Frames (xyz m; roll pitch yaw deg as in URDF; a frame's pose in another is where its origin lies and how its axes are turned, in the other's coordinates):
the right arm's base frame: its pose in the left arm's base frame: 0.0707 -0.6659 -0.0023 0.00 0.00 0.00
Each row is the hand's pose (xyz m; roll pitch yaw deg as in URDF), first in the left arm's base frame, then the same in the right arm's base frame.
Working: the left arm's base frame: its pose in the right arm's base frame: -0.0707 0.6659 0.0023 0.00 0.00 0.00

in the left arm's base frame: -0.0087 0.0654 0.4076 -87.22 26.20 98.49
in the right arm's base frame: -0.0794 0.7313 0.4099 -87.22 26.20 98.49
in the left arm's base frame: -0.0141 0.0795 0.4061 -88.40 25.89 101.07
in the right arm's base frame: -0.0848 0.7454 0.4084 -88.40 25.89 101.07
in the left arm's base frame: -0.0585 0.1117 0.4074 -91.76 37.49 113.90
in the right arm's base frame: -0.1292 0.7776 0.4097 -91.76 37.49 113.90
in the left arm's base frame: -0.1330 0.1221 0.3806 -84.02 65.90 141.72
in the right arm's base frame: -0.2037 0.7880 0.3829 -84.02 65.90 141.72
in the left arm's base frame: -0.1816 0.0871 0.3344 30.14 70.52 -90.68
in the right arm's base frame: -0.2523 0.7530 0.3367 30.14 70.52 -90.68
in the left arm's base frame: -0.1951 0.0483 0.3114 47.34 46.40 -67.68
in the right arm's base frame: -0.2658 0.7142 0.3137 47.34 46.40 -67.68
